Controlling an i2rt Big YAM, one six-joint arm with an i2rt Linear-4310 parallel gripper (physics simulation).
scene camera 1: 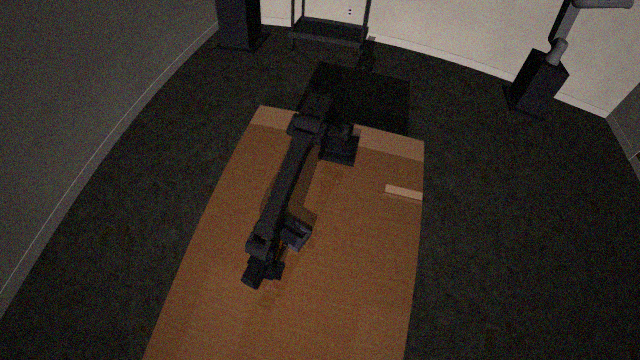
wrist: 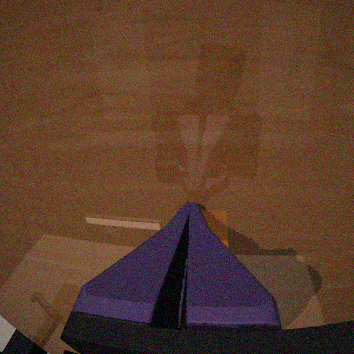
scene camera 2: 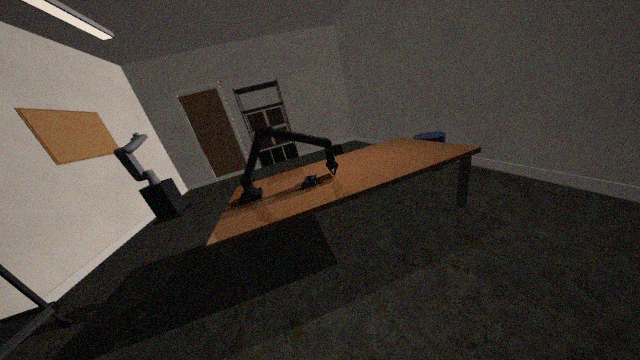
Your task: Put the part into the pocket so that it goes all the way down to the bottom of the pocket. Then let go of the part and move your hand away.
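Frame: origin at the arm's base, x ahead, y left, z up, level; metres.
Seen in the pictures: gripper, fingertip midpoint: (scene camera 1: 271,276) (wrist: 191,210) (scene camera 2: 334,175); arm's base, link origin: (scene camera 1: 339,146) (scene camera 2: 251,194).
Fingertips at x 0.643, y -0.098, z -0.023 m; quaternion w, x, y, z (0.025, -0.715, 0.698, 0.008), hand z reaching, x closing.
Note:
Pixels of each thing's top centre, then the offset from my fingertips to it. Level surfaces: height alone.
- orange part, top centre: (scene camera 1: 271,252) (scene camera 2: 324,176) dy -0.026, dx -0.082, dz +0.025 m
- dark blue-grey pocket block, top centre: (scene camera 1: 289,230) (scene camera 2: 310,178) dy +0.011, dx -0.185, dz +0.031 m
- wooden table, surface height: dz -0.005 m
The orange part (scene camera 1: 283,251) (scene camera 2: 325,178) lies on the table beside the dark blue-grey pocket block (scene camera 1: 299,232) (scene camera 2: 309,181), at the side away from the arm's base. In the wrist view a small orange patch of the part (wrist: 221,232) shows past the right finger; the fingers hide the rest, and the pocket block does not show clearly there. My gripper (scene camera 2: 333,173) (wrist: 191,210) is shut and empty, its purple tips meeting, low over the table by the part's outer end. In scene camera 1 the arm hides the fingertips and some of the part.
The wooden table (scene camera 1: 360,280) (scene camera 2: 400,155) carries the arm's base (scene camera 1: 339,150) (scene camera 2: 250,193) near one short edge. A pale strip (scene camera 1: 403,192) (wrist: 122,223) shows near a long edge. Another arm on a dark pedestal (scene camera 1: 537,82) (scene camera 2: 162,199) stands on the floor, away from the table.

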